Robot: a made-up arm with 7 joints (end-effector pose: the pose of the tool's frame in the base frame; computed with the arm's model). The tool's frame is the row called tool. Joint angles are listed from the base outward.
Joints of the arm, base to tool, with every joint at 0 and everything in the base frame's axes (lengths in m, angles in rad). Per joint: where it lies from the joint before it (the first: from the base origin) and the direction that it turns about. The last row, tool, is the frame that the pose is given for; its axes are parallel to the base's.
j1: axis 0 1 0 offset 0 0 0.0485
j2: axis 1 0 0 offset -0.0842 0.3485 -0.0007
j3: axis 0 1 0 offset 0.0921 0.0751 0.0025
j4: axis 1 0 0 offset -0.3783 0.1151 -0.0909
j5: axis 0 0 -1 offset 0.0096 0.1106 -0.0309
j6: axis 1 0 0 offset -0.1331 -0.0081 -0.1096
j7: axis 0 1 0 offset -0.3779 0.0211 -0.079
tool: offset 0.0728 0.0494 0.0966
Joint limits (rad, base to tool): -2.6..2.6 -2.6..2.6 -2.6..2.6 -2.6..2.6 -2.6..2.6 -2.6..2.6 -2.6..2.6
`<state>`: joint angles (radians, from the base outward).
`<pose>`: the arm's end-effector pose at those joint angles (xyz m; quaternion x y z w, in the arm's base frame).
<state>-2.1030 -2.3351 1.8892 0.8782 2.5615 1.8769 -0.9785</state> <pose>0.1753 -0.1190 0.3753 0.4454 -0.2944 0.3708 0.7599</pose>
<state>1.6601 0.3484 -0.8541 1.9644 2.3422 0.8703 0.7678</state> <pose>0.2189 0.4649 0.2453 -0.4341 -0.2986 0.7365 0.4242</pose>
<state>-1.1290 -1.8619 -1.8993 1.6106 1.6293 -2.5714 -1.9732</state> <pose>-0.1050 -0.3239 -0.4293 0.8652 0.1362 -0.4696 0.1115</pose>
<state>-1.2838 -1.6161 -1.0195 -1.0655 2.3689 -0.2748 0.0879</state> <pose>0.3322 0.0729 0.3786 -0.2349 0.8933 0.1504 0.3523</pose>
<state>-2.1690 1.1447 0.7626 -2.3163 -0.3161 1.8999 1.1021</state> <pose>0.0939 -0.0150 -0.6270 -0.2809 -0.0717 0.2564 0.9221</pose>
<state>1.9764 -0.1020 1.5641 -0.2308 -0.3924 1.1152 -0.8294</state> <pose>0.8251 0.5096 -0.1723 -0.1575 0.8940 -0.4091 0.0931</pose>
